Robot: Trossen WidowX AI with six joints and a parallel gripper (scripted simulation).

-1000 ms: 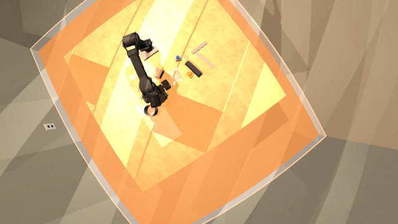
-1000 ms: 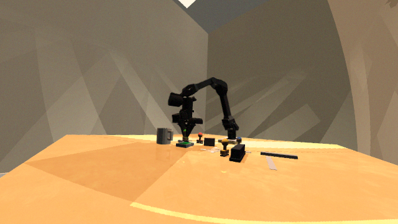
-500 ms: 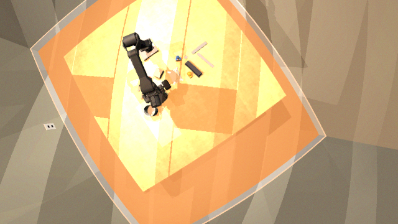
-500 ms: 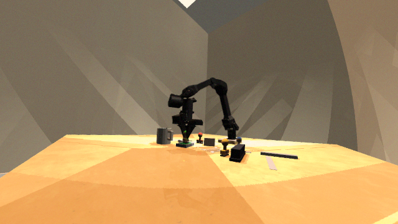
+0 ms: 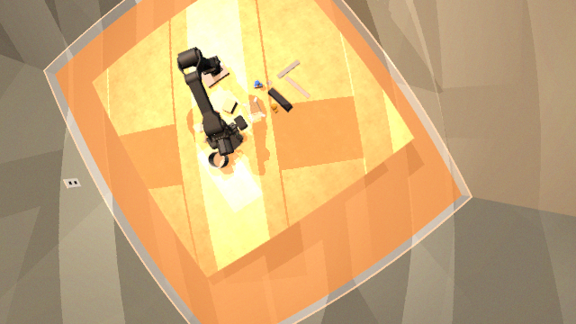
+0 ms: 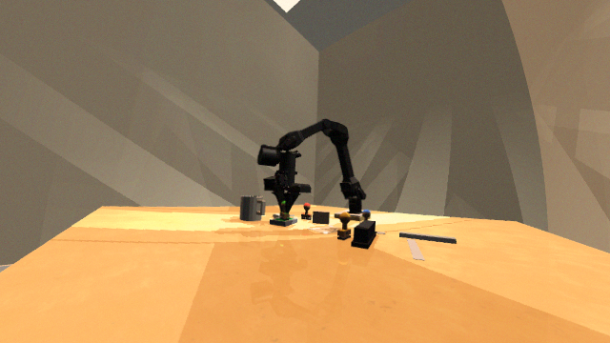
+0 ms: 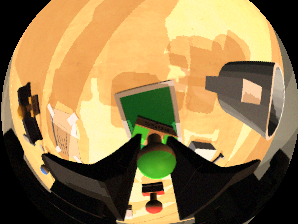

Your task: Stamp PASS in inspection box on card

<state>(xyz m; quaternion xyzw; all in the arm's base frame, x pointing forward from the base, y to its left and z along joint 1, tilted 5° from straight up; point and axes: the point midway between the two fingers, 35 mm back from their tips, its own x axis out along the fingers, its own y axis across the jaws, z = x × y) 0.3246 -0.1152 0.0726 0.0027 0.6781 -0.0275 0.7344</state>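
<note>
Now: the green-knobbed stamp right at my gripper tip. The rest, counted from my gripper tip: mug 10 cm to the right, 6 cm ahead; red-knobbed stamp 14 cm behind, 2 cm below, 1 cm to the right; green ink pad 3 cm below.
</note>
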